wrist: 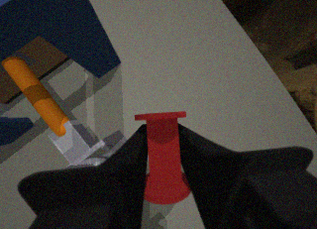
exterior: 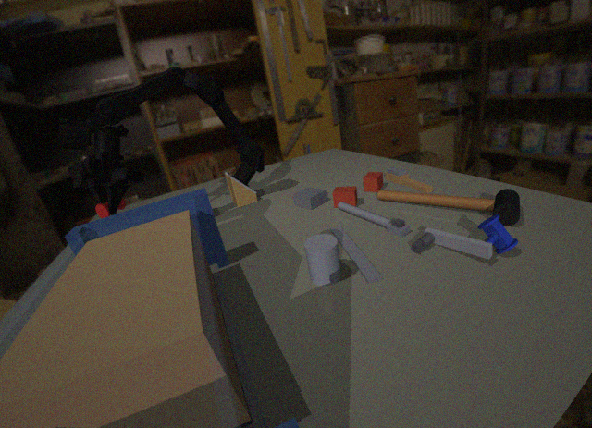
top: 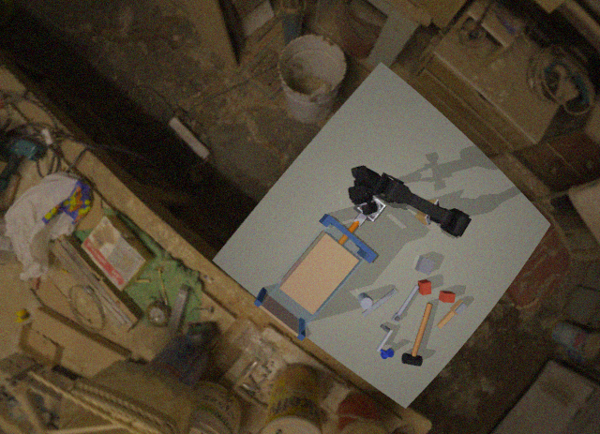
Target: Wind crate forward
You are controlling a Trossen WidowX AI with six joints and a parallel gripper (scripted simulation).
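Now: gripper tip 2 cm past the red-knobbed handle, 4 cm to the right of it and 3 cm above it. Also, from my gripper tip: grey winch: 4 cm behind, 10 cm to the left, 10 cm below; blue steel frame: 13 cm ahead, 12 cm to the left, 3 cm below; red knob: 1 cm behind, 1 cm to the left.
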